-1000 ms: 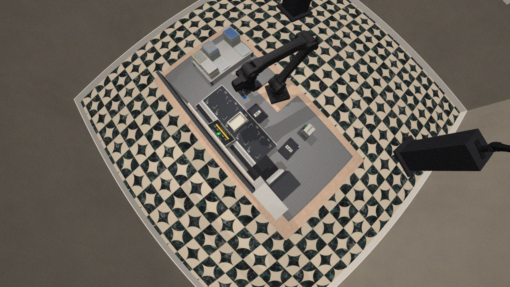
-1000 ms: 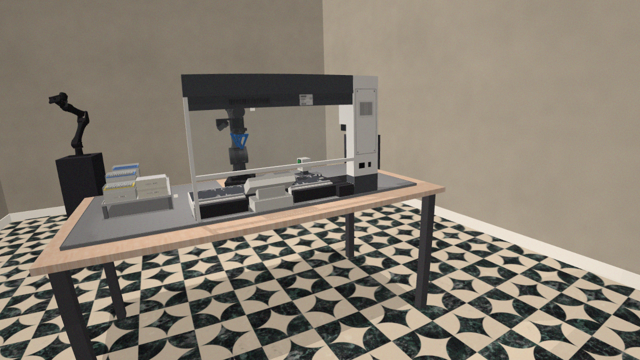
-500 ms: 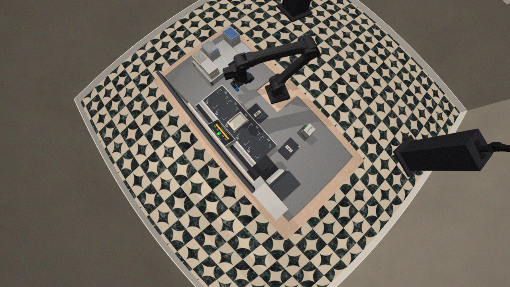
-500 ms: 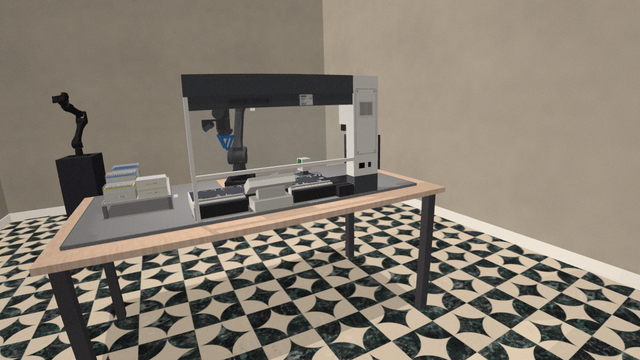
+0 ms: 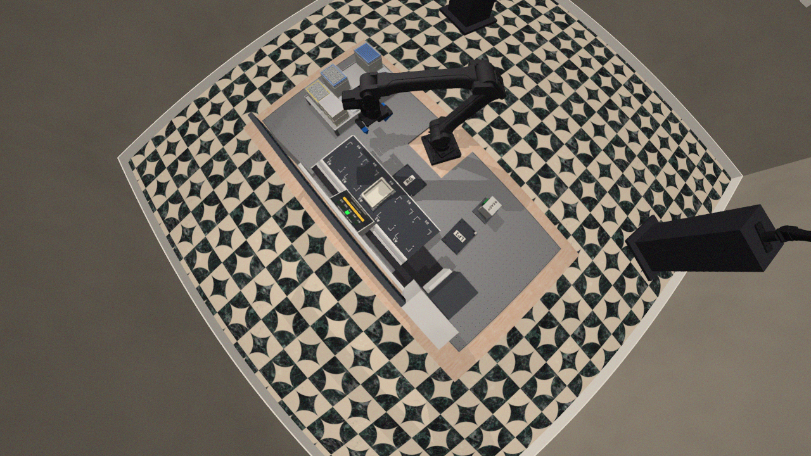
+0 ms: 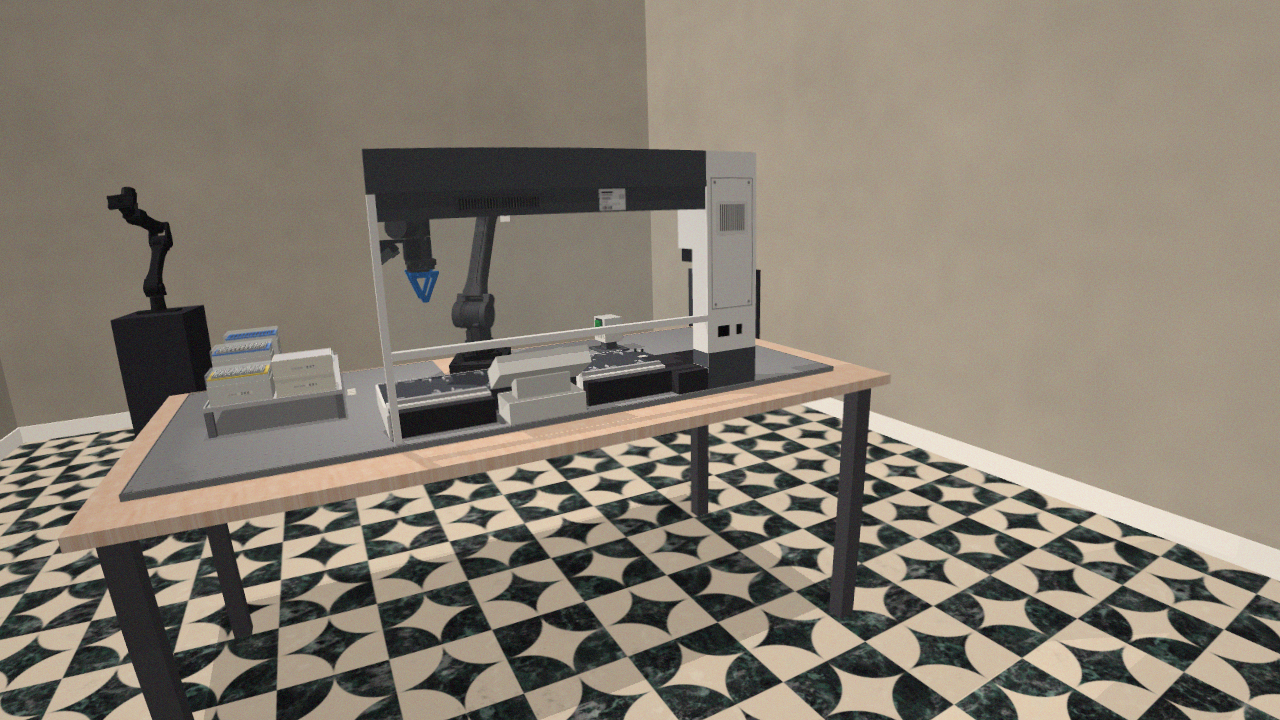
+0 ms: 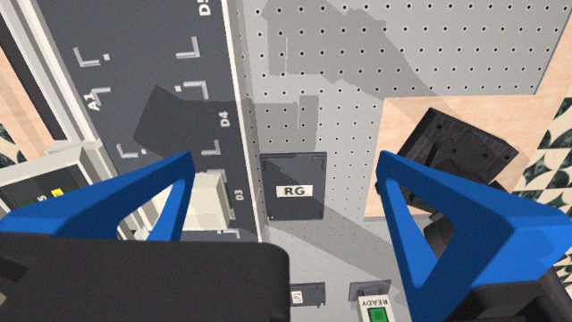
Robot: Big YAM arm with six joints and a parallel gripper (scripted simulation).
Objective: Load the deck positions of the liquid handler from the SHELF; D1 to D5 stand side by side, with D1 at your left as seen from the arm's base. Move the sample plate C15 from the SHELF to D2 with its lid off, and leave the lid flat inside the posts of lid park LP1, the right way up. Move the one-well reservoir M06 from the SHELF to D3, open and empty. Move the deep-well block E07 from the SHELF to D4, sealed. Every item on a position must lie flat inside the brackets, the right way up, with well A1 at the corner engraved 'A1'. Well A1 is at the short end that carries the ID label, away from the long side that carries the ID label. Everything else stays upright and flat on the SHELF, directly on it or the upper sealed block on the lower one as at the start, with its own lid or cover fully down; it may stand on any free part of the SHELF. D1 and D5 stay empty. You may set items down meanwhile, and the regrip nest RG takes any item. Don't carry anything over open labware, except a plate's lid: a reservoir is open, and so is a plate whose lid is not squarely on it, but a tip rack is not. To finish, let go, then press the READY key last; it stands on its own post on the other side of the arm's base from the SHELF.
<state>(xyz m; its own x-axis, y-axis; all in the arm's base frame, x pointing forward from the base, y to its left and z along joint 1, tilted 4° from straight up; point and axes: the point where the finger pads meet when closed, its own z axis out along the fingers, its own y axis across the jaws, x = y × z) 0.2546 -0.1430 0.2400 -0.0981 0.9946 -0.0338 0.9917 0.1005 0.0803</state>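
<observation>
My gripper is now 28 cm to the left of the white block, 16 cm above it and 9 cm short of it. From my hand the other things lie so: regrip nest RG (23 cm below, 22 cm to the left, 3 cm behind); then shelf label (24 cm below, 21 cm to the right, 8 cm behind); then cream one-well reservoir (20 cm to the left, 18 cm below, 13 cm ahead).
</observation>
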